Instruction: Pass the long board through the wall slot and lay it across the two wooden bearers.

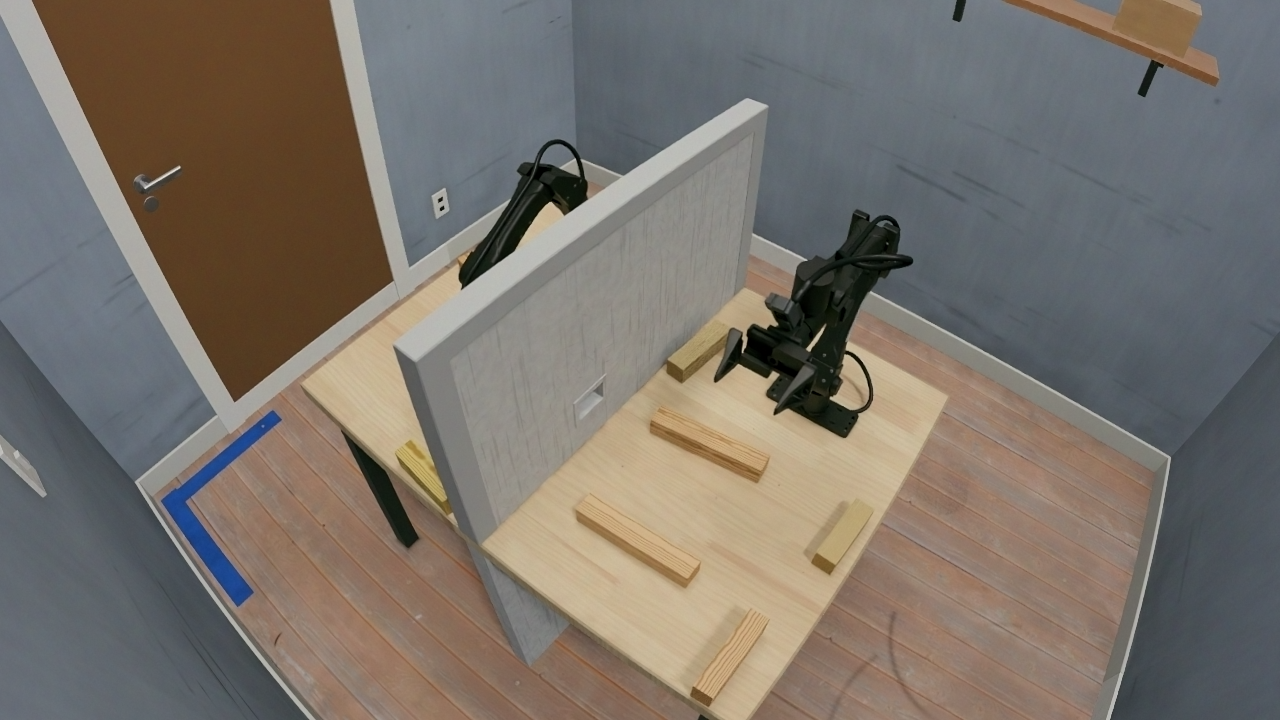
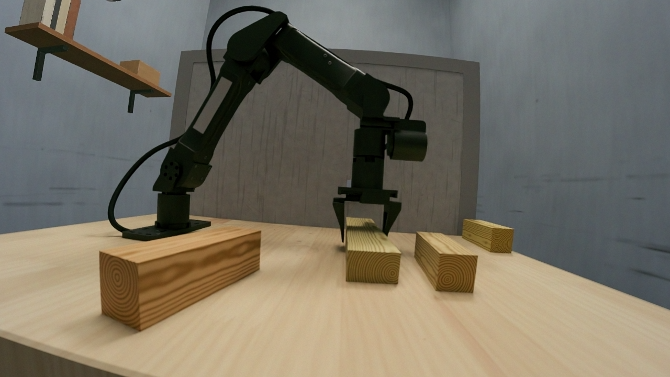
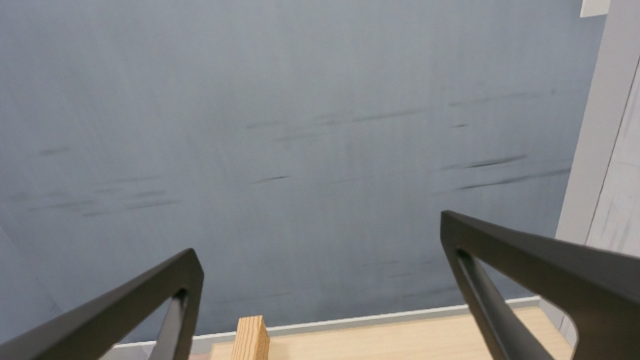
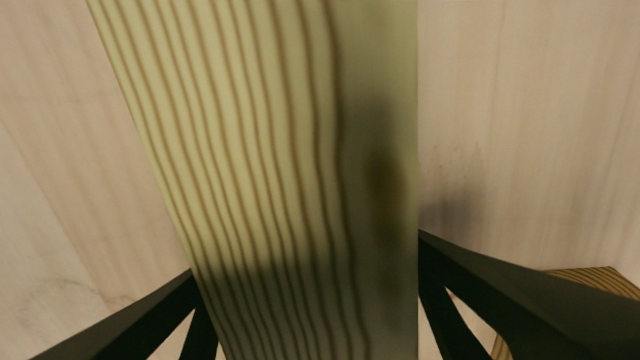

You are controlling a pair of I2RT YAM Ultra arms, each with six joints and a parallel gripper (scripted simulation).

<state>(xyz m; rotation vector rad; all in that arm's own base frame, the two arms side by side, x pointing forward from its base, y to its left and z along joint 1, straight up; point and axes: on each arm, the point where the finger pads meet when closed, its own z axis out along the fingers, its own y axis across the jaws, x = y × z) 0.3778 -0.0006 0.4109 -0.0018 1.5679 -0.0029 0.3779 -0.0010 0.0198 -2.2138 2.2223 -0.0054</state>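
Now: the long pale board right at my right hand. From my right hand the other things lie so: wooden bearer: 11 cm ahead, 50 cm to the left; thick block: 16 cm behind, 24 cm to the right, 1 cm above.
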